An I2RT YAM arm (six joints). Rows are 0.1 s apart.
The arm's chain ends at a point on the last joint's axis. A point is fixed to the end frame.
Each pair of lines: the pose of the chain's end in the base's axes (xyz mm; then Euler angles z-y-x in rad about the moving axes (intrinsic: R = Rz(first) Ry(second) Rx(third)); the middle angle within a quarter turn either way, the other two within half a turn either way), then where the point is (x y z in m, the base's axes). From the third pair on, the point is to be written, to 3 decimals.
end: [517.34 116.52 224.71 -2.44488 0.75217 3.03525]
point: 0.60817 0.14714 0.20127
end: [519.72 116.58 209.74 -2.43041 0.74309 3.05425]
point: 0.61055 0.14695 0.18599
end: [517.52 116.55 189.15 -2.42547 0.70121 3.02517]
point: 0.606 0.149 0.161
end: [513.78 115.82 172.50 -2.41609 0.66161 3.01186]
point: 0.601 0.149 0.140
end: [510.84 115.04 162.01 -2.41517 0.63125 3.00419]
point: 0.597 0.148 0.127
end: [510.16 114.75 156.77 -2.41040 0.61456 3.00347]
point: 0.596 0.148 0.120
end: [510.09 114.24 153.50 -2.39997 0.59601 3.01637]
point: 0.595 0.147 0.116
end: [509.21 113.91 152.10 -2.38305 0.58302 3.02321]
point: 0.594 0.147 0.114
